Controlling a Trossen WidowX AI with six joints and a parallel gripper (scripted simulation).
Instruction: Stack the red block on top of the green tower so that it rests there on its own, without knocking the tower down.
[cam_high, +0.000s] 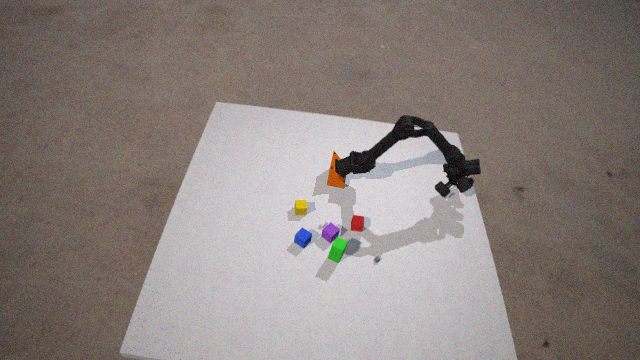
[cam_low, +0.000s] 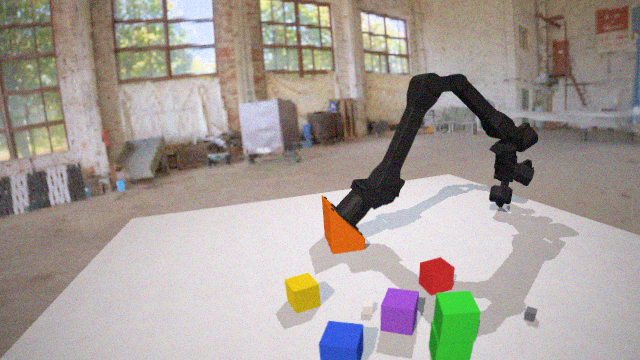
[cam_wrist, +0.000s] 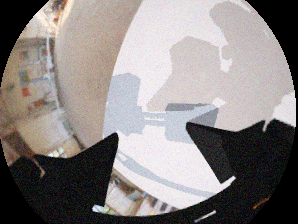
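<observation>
The red block lies 47 cm to the right of my gripper tip and 25 cm ahead of it. From my gripper tip the other things lie so: yellow cube 69 cm to the right, 19 cm ahead; then purple cube 57 cm to the right, 31 cm ahead; then tiny grey cube 40 cm to the right, 40 cm ahead, 2 cm below.
</observation>
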